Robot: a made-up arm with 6 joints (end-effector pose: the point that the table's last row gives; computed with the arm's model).
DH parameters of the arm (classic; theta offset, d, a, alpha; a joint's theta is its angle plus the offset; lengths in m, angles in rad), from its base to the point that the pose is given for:
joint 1: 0 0.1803 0 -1.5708
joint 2: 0.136 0 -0.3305 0
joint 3: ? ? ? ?
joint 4: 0 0.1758 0 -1.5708
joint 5: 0 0 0 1.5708
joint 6: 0 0.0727 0 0
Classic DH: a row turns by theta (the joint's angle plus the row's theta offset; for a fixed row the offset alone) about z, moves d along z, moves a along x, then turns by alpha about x.
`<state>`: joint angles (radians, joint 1 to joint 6).
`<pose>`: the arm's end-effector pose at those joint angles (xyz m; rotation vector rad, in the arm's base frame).
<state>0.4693 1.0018 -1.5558 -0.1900 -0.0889 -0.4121</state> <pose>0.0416 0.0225 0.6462 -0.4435 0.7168 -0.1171</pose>
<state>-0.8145 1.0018 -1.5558 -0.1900 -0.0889 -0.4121</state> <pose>0.0333 -0.0335 0.6462 0.0800 0.9088 -1.3184</pose>
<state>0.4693 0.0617 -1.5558 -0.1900 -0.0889 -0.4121</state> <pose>-0.3113 -0.1565 0.4932 0.0355 -0.0927 -0.1328</pose>
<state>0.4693 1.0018 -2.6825 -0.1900 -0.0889 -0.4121</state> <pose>-0.1866 -0.0933 0.7194 0.1309 -0.2533 -0.1336</pose>
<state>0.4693 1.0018 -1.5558 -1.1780 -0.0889 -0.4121</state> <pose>0.0415 0.0277 0.6431 -0.8444 0.4147 -1.0035</pose>
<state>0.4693 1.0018 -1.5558 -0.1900 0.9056 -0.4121</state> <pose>0.0607 0.0187 0.5796 -0.7818 1.6514 -0.1791</pose>
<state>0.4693 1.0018 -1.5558 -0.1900 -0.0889 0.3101</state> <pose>0.0416 0.0225 0.6462 -0.1638 0.8386 0.5615</pose>
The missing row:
joint 3: 1.3476 0 -0.0154 1.5708
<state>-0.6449 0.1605 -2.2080 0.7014 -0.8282 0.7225</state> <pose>-0.4075 0.2633 0.4369 -0.7671 -1.1006 0.8181</pose>
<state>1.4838 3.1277 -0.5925 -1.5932 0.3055 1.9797</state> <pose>0.0348 0.1472 -0.0289 1.5127 -2.1161 1.2072</pose>
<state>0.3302 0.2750 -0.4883 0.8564 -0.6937 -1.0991</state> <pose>-0.0787 -0.0641 0.4247 0.1893 0.8742 -0.2350</pose>
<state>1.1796 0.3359 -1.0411 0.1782 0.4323 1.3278</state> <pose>-0.0485 -0.1035 0.4925 0.1624 1.6009 2.2861</pose>
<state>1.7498 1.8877 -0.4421 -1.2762 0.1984 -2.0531</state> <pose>-0.0235 0.2068 0.2383 1.7774 2.5314 0.3769</pose>
